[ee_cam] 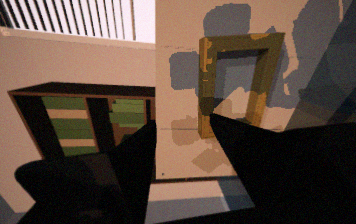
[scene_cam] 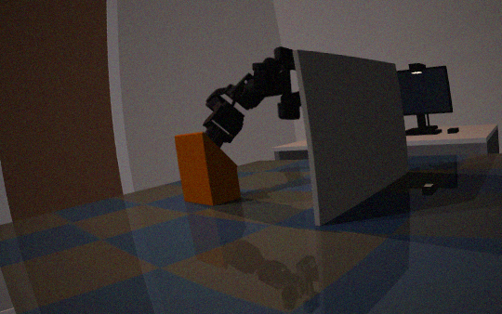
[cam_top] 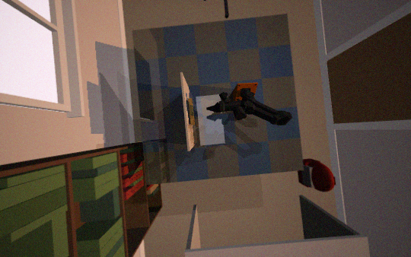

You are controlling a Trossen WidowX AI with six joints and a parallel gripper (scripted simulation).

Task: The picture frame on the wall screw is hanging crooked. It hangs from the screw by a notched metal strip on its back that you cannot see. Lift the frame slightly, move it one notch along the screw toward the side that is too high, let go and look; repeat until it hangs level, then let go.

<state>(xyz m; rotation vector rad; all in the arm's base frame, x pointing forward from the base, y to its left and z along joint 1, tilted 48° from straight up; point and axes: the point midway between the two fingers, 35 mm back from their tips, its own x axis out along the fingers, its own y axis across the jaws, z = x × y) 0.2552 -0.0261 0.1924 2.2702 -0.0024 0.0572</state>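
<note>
Now: the picture frame 110 mm ahead of my gripper tip and 110 mm below it. The rest, counted from my gripper tip: wall panel 120 mm ahead, 10 mm to the left, 120 mm below.
</note>
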